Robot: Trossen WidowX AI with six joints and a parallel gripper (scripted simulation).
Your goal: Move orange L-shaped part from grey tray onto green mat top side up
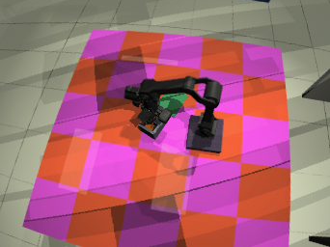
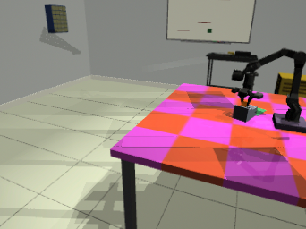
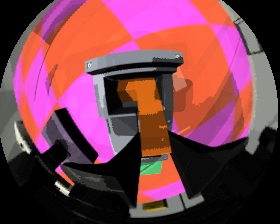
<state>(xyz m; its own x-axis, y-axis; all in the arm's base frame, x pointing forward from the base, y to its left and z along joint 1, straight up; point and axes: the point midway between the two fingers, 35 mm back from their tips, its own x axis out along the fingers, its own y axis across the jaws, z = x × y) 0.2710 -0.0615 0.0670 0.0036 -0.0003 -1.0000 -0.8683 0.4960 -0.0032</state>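
The green mat is 12 cm to the right of my gripper tip, 8 cm below it and 8 cm behind it. From my gripper tip the other things lie so: orange L-shaped part 4 cm to the left, 3 cm below.
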